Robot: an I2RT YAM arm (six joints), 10 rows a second.
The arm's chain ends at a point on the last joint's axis. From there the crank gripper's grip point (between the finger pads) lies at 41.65 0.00 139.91 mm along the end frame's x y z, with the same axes.
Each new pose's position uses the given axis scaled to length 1; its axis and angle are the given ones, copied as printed.
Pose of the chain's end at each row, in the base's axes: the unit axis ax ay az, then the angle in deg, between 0 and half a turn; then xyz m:
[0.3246 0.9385 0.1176 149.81 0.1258 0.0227 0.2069]
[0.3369 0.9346 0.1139 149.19 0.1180 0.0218 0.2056]
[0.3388 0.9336 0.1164 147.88 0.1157 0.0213 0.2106]
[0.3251 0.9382 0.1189 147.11 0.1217 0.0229 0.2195]
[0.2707 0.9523 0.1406 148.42 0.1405 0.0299 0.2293]
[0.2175 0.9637 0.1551 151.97 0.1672 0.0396 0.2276]
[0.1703 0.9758 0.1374 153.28 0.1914 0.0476 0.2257]
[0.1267 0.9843 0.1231 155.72 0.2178 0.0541 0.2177]
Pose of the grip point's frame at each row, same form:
[0.3246 0.9385 0.1176 149.81 0.1740 0.0548 0.0729]
[0.3369 0.9346 0.1139 149.19 0.1680 0.0522 0.0718]
[0.3388 0.9336 0.1164 147.88 0.1689 0.0511 0.0780]
[0.3251 0.9382 0.1189 147.11 0.1761 0.0530 0.0874]
[0.2707 0.9523 0.1406 148.42 0.1903 0.0677 0.0974]
[0.2175 0.9637 0.1551 151.97 0.2064 0.0841 0.0942]
[0.1703 0.9758 0.1374 153.28 0.2241 0.0881 0.0893]
[0.1267 0.9843 0.1231 155.72 0.2419 0.0913 0.0786]

